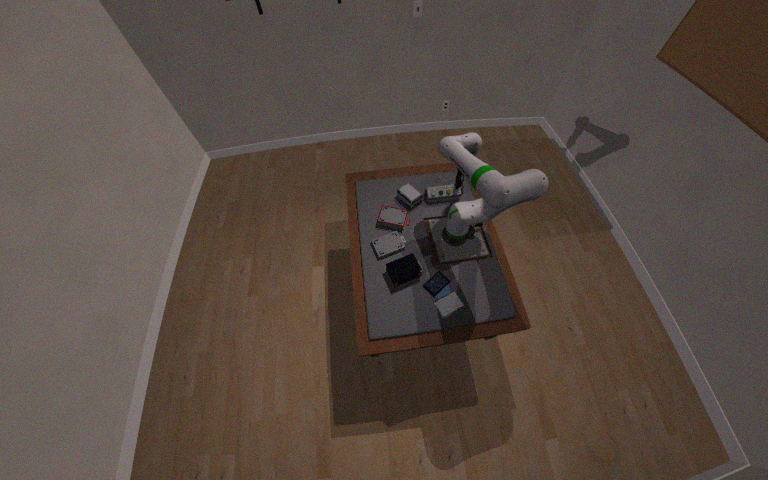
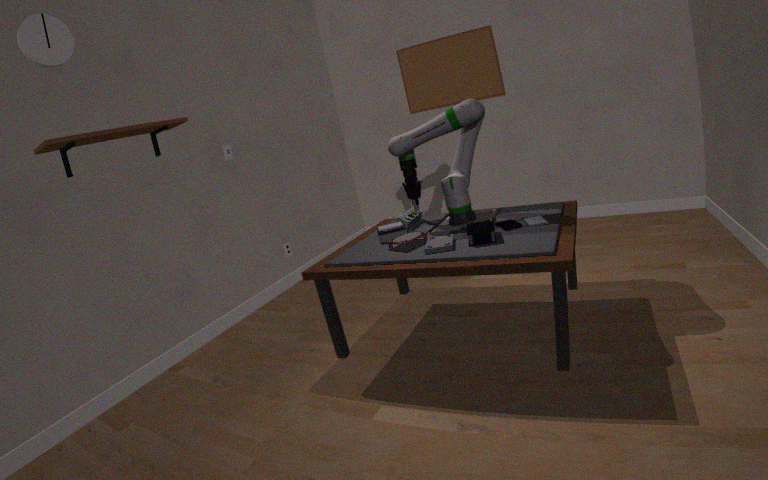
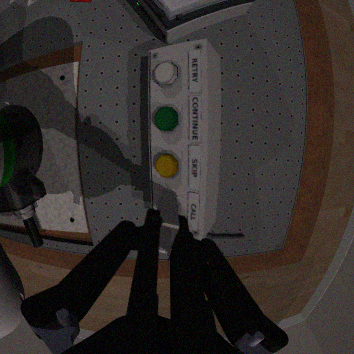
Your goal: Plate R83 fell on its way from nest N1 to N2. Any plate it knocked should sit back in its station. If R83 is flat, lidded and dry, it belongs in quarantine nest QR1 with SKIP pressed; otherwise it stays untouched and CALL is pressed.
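Frame: origin at the arm's base, x ahead, y left, z up, level; metres.
Where they show: gripper, fingertip midpoint: (image 1: 455, 191) (image 2: 417, 210) (image 3: 165, 201); arm's base, link origin: (image 1: 454, 235) (image 2: 462, 221) (image 3: 13, 145).
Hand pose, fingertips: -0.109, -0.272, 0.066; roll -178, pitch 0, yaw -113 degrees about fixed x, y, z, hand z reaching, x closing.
Observation:
Each offset is from my fingertips to the centre of the thing, as dx, dy, dz.
My gripper (image 1: 457, 186) (image 2: 416, 207) (image 3: 165, 201) is shut and empty. It points down at the CALL end of the white button panel @[+0.064, -0.033, -0.024] (image 1: 432, 199) (image 2: 408, 219) (image 3: 182, 100). The fingers hide the CALL button; contact cannot be told. The SKIP button @[+0.042, -0.008, -0.002] (image 3: 166, 165) is yellow. A red-outlined station @[+0.430, +0.055, -0.043] (image 1: 392, 216) (image 2: 408, 241) and a pale station @[+0.508, +0.224, -0.052] (image 1: 388, 244) (image 2: 439, 243) stand side by side. A dark square plate-like thing @[+0.321, +0.527, -0.059] (image 1: 436, 283) (image 2: 508, 224) lies near a pale flat piece @[+0.298, +0.653, -0.062] (image 1: 449, 304) (image 2: 535, 220), with blue between them. Plate and nest labels are unreadable, so R83 cannot be identified.
A pale-topped device (image 1: 408, 194) (image 2: 390, 228) (image 3: 200, 20) stands near the RETRY end of the panel. A black block-like station @[+0.470, +0.410, -0.035] (image 1: 403, 270) (image 2: 481, 232) stands beyond the pale station. The arm's base plate (image 1: 464, 251) (image 3: 57, 210) is beside the panel. Shadows cross the table.

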